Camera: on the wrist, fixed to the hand. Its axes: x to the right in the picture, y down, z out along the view.
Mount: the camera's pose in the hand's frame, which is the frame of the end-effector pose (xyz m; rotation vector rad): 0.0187 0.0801 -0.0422 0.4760 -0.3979 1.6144
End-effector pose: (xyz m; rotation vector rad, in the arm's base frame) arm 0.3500 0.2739 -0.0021 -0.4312 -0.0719 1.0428
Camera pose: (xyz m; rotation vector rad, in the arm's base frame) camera 0.3048 0.3109 -0.0737 0.2927 0.2160 2.6448
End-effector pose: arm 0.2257 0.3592 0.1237 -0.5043 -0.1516 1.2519
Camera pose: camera 0.1781 0.3825 0.0479 0.1836 0.3056 2.8582
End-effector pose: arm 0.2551 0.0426 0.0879 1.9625 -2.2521 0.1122
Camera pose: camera 0.1762 0.0421 0.1360 0.2357 2.6135 -0.3303
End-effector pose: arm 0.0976 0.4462 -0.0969 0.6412 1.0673 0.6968
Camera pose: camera 0.0487 0.5161 -0.0612 2.0107 0.1156 1.5770
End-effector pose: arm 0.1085 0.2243 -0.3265 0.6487 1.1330 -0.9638
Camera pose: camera 0.1628 0.2909 -0.3606 1.3320 -0.1904 0.1140
